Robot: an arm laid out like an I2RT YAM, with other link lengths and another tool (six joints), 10 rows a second.
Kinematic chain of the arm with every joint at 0, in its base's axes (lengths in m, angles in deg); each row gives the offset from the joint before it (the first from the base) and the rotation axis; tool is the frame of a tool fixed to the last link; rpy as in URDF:
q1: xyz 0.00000 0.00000 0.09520 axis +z
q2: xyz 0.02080 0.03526 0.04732 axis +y
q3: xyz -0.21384 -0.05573 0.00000 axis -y
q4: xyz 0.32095 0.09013 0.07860 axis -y
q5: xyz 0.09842 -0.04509 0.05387 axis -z
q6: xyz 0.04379 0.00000 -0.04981 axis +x
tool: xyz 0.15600 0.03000 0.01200 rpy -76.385 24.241 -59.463
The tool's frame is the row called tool.
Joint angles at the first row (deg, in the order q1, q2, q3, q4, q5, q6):
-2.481 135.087 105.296 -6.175 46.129 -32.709
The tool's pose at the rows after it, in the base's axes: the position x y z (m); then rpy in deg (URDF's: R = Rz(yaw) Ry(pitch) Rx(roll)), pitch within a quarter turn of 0, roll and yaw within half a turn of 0:
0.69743, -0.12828, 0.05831, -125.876, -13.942, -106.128
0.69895, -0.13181, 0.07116, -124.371, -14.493, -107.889
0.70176, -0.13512, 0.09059, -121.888, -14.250, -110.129
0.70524, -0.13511, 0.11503, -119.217, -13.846, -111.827
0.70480, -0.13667, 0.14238, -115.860, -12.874, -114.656
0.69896, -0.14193, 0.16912, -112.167, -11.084, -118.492
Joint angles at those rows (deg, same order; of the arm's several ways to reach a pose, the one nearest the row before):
-2.372 135.088 106.280 -6.174 46.806 -31.813
-2.262 135.087 107.415 -6.152 48.555 -31.659
-2.153 134.802 108.880 -6.175 50.260 -30.808
-1.847 134.102 110.387 -6.174 51.659 -30.327
-1.519 132.878 111.370 -6.151 53.888 -28.863
-1.409 131.045 111.419 -6.177 56.687 -26.216

